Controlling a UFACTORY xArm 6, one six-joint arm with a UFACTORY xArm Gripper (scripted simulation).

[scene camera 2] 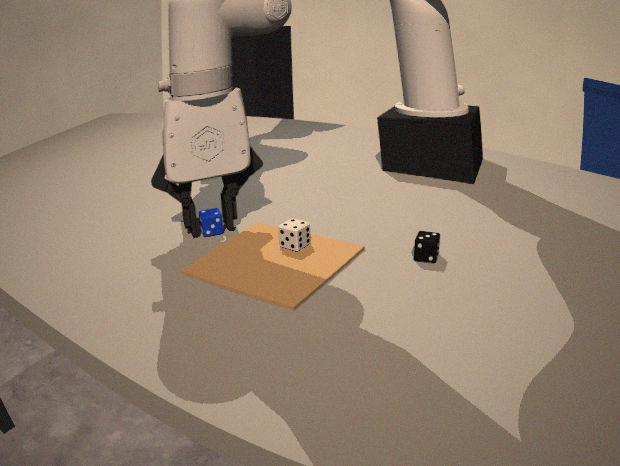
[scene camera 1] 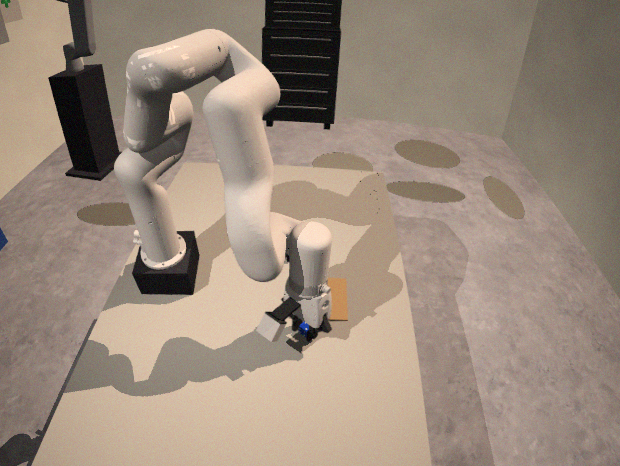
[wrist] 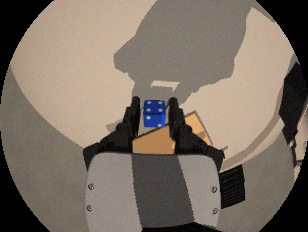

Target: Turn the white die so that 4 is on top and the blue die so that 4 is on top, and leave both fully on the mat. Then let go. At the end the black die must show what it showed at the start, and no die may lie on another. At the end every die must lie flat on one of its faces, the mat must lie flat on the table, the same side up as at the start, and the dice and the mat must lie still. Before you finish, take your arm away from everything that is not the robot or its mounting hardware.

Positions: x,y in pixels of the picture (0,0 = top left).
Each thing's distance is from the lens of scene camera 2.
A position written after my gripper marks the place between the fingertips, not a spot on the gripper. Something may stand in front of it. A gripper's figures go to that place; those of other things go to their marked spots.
my gripper [scene camera 2: 211,229]: 0.68 m
mat [scene camera 2: 252,263]: 0.59 m
white die [scene camera 2: 294,234]: 0.60 m
